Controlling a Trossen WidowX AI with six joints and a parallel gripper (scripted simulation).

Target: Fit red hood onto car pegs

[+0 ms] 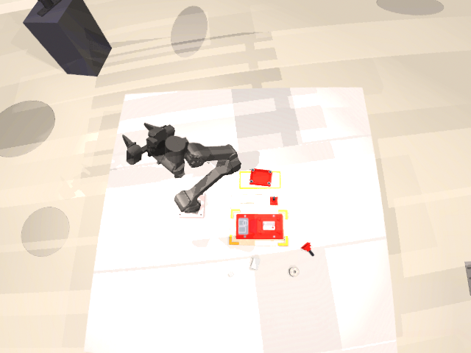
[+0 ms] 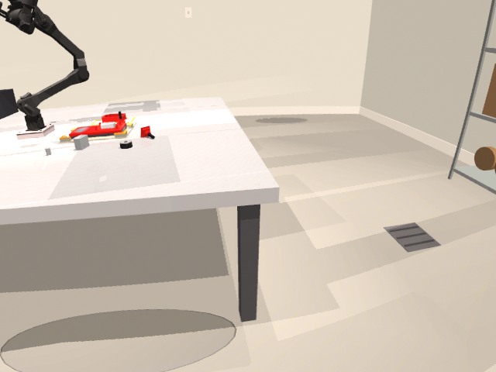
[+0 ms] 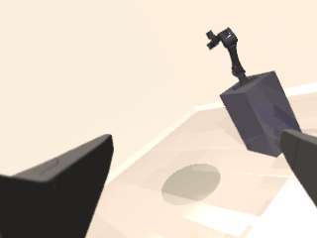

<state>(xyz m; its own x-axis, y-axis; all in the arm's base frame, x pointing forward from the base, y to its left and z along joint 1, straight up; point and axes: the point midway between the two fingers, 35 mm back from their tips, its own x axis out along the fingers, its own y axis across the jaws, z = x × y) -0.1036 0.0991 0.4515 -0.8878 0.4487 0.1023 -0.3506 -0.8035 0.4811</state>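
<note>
The red hood lies 47 cm below my gripper tip, 40 cm ahead of it and 8 cm to the left of it. Also, from my gripper tip: grey engine block: 48 cm ahead, 46 cm below, 13 cm to the right.
</note>
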